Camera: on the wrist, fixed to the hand. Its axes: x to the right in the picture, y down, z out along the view.
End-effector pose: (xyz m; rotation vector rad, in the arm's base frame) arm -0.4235 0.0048 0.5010 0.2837 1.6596 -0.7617
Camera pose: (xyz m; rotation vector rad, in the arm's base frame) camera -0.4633 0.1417 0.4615 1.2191 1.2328 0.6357
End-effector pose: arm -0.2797 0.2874 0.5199 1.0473 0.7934 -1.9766
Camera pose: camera -0.1632 0.3221 0.4356 1.1295 0.1736 -0.4762
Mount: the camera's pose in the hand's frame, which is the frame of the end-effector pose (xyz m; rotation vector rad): 0.0168 0.0932 -0.1137 -0.2841 0.2111 1.4947
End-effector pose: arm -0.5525 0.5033 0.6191 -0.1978 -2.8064 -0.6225
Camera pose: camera -0.5260 0.5393 0.7602 -1.8332 -1.5987 -0.5173
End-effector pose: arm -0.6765 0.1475 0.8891 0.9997 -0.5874 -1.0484
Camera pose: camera -0.5382 0.1903 0.9196 0.2039 -0.7549 0.3070
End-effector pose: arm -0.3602 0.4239 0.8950 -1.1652 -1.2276 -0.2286
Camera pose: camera -0.2201 0.3838 0.8691 -1.9391 0.0804 0.6045
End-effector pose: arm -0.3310 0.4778 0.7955 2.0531 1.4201 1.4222
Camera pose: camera -0.3718 0.4134 0.9223 -2.1809 0.4962 -1.6119
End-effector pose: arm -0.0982 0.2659 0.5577 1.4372 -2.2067 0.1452
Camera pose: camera -0.1462 0.3325 0.6808 -0.5481 -2.4630 0.4091
